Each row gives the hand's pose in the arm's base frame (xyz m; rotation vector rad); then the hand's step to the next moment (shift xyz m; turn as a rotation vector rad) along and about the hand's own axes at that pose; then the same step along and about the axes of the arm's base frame.
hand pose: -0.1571 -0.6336 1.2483 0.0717 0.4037 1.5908
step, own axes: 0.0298 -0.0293 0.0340 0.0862 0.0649 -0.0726
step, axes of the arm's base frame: 0.0358 0.0365 0.0170 -0.0890 0.0684 -0.0656
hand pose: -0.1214 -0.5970 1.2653 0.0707 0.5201 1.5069
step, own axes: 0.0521 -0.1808 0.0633 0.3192 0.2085 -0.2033
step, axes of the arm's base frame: 0.1902 0.0519 -0.0235 -0.2760 0.2684 -0.1961
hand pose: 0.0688 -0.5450 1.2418 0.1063 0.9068 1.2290
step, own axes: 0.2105 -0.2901 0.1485 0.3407 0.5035 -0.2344
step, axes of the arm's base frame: 0.3264 0.1254 -0.1681 -0.5201 0.3856 -0.0730
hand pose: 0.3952 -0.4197 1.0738 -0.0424 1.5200 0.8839
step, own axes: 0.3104 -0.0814 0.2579 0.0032 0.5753 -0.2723
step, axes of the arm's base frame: 0.1996 0.2277 -0.2789 -0.5261 0.2571 0.2495
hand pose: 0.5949 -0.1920 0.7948 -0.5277 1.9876 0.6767
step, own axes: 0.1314 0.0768 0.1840 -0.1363 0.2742 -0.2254
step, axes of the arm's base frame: 0.0100 0.1657 -0.1717 -0.2477 0.0729 0.2791
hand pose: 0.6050 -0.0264 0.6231 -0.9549 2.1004 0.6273
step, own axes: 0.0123 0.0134 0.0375 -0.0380 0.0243 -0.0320
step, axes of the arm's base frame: -0.0005 0.0280 -0.0309 -0.0152 0.0095 0.0523
